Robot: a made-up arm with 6 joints.
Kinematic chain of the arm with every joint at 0, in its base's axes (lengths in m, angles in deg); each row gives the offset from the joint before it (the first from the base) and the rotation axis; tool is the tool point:
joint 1: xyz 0 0 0.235 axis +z
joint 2: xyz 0 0.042 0 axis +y
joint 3: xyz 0 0 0.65 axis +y
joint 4: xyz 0 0 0.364 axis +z
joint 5: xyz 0 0 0 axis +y
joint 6: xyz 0 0 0.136 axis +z
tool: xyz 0 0 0
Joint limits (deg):
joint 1: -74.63..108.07
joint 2: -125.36..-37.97
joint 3: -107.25..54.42
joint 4: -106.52..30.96
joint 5: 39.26..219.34
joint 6: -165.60..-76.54
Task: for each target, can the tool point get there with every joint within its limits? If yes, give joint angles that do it. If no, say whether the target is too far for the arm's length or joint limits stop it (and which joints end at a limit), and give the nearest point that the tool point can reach.
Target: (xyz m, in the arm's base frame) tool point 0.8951 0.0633 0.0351
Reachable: no: joint limits stop it (at a limit: joint 1, joint 3, joint 4) | nearest point 0.2212 -0.3951 -0.1733 | short by 0.841 m
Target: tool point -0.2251 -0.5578 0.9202
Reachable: yes | joints 73.47 -55.39 22.33 7.22 118.23 -98.96
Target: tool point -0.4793 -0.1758 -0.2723
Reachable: yes | joints 26.19 -116.57 -80.71 -62.71 185.60 -107.22
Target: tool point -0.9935 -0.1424 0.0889
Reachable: yes | joints 10.64 -80.10 -60.97 0.71 61.79 -106.38
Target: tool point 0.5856 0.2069 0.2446
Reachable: no: joint limits stop it (at a limit: joint 1, joint 3, joint 5) | nearest point -0.0467 0.5586 0.3544 | short by 0.732 m
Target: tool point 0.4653 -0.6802 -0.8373
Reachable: no: too far | nearest point 0.2574 -0.6468 -0.5806 | short by 0.332 m
